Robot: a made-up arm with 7 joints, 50 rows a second.
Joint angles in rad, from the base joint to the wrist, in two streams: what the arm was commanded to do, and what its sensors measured. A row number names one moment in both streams.
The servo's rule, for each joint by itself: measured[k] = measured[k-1] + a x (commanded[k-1-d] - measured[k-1]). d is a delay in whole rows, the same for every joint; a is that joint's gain. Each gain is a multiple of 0.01, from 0.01 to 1. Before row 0 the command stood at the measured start. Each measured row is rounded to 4 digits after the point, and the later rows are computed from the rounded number. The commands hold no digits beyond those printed.
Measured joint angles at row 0: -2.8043, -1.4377, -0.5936, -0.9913, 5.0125, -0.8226, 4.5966
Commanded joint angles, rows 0 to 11: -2.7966, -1.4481, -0.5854, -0.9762, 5.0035, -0.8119, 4.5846; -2.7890, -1.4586, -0.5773, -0.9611, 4.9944, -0.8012, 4.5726; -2.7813, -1.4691, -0.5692, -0.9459, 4.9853, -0.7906, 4.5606; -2.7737, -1.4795, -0.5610, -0.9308, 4.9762, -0.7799, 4.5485; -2.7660, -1.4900, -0.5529, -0.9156, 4.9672, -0.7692, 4.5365; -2.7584, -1.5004, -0.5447, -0.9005, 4.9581, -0.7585, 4.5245; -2.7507, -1.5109, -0.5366, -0.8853, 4.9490, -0.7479, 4.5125; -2.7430, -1.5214, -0.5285, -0.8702, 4.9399, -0.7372, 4.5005; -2.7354, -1.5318, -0.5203, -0.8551, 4.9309, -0.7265, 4.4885; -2.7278, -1.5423, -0.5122, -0.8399, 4.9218, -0.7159, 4.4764; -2.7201, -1.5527, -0.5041, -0.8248, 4.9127, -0.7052, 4.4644; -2.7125, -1.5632, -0.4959, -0.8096, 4.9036, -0.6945, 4.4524
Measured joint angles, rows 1 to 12: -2.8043, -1.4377, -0.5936, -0.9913, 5.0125, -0.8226, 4.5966; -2.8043, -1.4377, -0.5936, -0.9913, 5.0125, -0.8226, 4.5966; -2.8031, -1.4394, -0.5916, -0.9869, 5.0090, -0.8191, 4.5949; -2.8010, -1.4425, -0.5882, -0.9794, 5.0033, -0.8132, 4.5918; -2.7980, -1.4468, -0.5836, -0.9697, 4.9963, -0.8057, 4.5874; -2.7944, -1.4520, -0.5782, -0.9584, 4.9885, -0.7972, 4.5820; -2.7901, -1.4581, -0.5721, -0.9460, 4.9802, -0.7880, 4.5756; -2.7853, -1.4649, -0.5655, -0.9328, 4.9716, -0.7783, 4.5684; -2.7801, -1.4723, -0.5586, -0.9190, 4.9628, -0.7683, 4.5606; -2.7745, -1.4802, -0.5514, -0.9048, 4.9539, -0.7580, 4.5522; -2.7686, -1.4885, -0.5439, -0.8904, 4.9449, -0.7476, 4.5433; -2.7625, -1.4971, -0.5363, -0.8758, 4.9359, -0.7371, 4.5339
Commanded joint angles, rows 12 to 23: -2.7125, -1.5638, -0.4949, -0.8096, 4.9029, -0.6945, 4.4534; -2.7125, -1.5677, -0.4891, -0.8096, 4.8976, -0.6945, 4.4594; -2.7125, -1.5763, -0.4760, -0.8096, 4.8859, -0.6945, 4.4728; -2.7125, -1.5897, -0.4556, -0.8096, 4.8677, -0.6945, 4.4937; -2.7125, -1.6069, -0.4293, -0.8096, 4.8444, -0.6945, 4.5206; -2.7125, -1.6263, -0.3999, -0.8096, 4.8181, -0.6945, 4.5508; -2.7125, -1.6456, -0.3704, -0.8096, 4.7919, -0.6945, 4.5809; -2.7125, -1.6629, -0.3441, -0.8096, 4.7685, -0.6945, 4.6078; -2.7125, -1.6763, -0.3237, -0.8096, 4.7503, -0.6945, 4.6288; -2.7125, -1.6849, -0.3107, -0.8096, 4.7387, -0.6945, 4.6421; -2.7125, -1.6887, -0.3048, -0.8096, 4.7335, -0.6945, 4.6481; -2.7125, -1.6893, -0.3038, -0.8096, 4.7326, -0.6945, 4.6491
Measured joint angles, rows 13 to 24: -2.7561, -1.5060, -0.5286, -0.8610, 4.9269, -0.7266, 4.5242; -2.7496, -1.5152, -0.5208, -0.8461, 4.9178, -0.7160, 4.5141; -2.7440, -1.5230, -0.5146, -0.8355, 4.9120, -0.7089, 4.5056; -2.7393, -1.5302, -0.5085, -0.8280, 4.9064, -0.7041, 4.4991; -2.7353, -1.5376, -0.5007, -0.8227, 4.8984, -0.7009, 4.4954; -2.7319, -1.5459, -0.4899, -0.8189, 4.8864, -0.6988, 4.4952; -2.7290, -1.5557, -0.4754, -0.8162, 4.8700, -0.6974, 4.4988; -2.7265, -1.5670, -0.4573, -0.8143, 4.8498, -0.6964, 4.5061; -2.7244, -1.5796, -0.4364, -0.8129, 4.8272, -0.6958, 4.5166; -2.7226, -1.5929, -0.4142, -0.8119, 4.8043, -0.6954, 4.5294; -2.7211, -1.6062, -0.3925, -0.8112, 4.7832, -0.6951, 4.5433; -2.7198, -1.6188, -0.3729, -0.8107, 4.7658, -0.6949, 4.5571
